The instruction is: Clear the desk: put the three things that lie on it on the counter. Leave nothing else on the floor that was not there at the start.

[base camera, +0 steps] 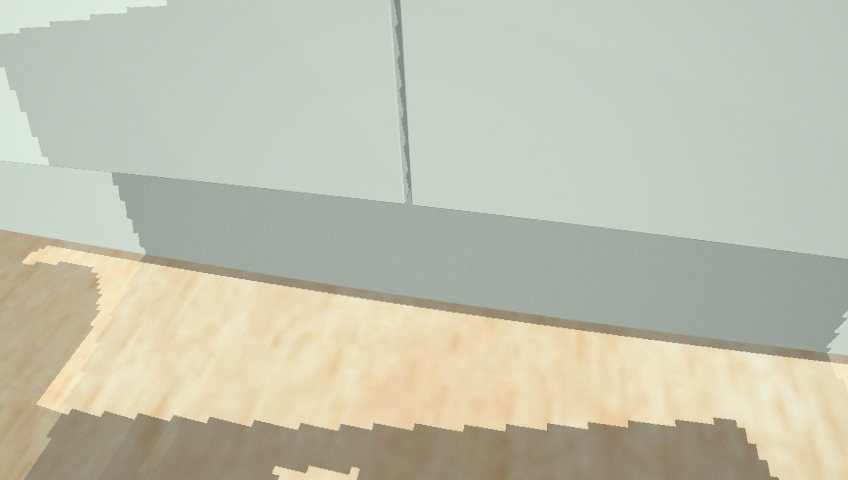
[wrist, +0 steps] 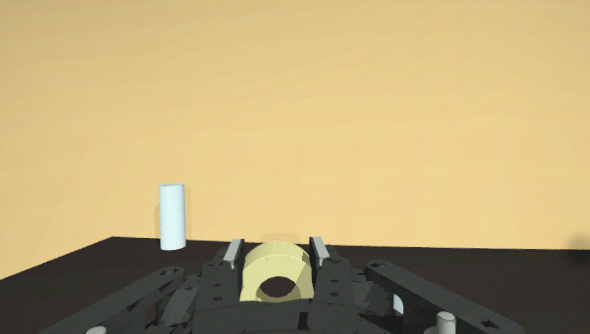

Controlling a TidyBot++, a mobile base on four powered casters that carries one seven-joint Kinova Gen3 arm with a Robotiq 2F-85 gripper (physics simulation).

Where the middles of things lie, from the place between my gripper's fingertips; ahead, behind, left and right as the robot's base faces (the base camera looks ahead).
Labels:
Now: the pale yellow ring (wrist: 275,258) 2 cm below my hand.

